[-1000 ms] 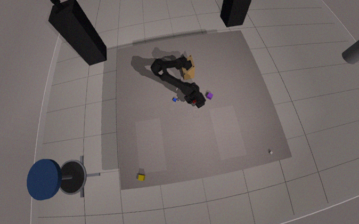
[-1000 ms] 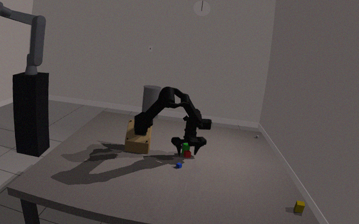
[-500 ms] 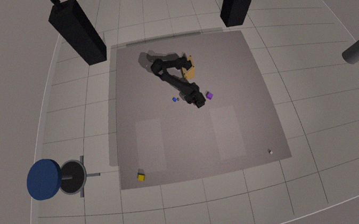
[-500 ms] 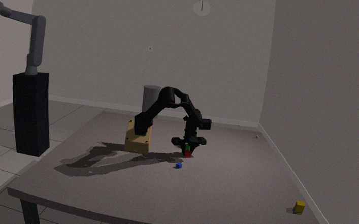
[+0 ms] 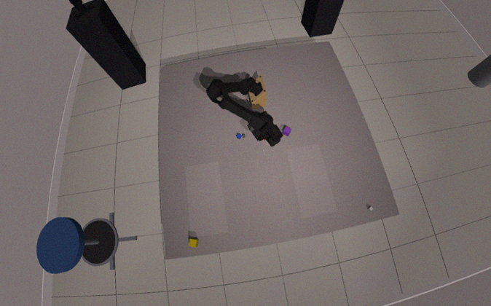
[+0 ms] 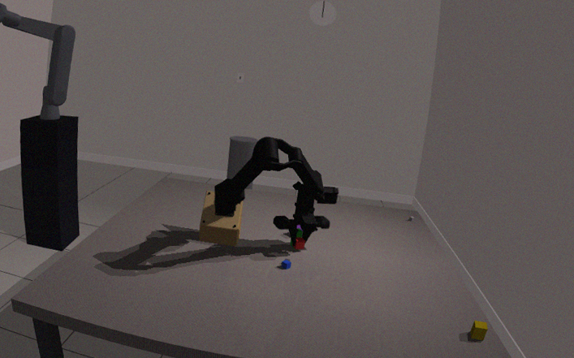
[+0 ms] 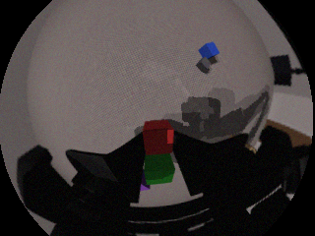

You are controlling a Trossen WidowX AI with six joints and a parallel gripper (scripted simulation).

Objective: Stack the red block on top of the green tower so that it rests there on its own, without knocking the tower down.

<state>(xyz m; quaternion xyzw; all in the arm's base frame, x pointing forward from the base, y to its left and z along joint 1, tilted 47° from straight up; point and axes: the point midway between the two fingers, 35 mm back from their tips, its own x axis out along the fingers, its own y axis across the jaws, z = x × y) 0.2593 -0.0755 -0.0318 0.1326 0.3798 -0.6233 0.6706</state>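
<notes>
My gripper tip is 130 mm to the right of the purple block. From my gripper tip the other things lie so: blue block: 150 mm to the right, 40 mm behind, 10 mm below; then yellow block: 510 mm to the right, 480 mm ahead; then red block: 10 mm above.
</notes>
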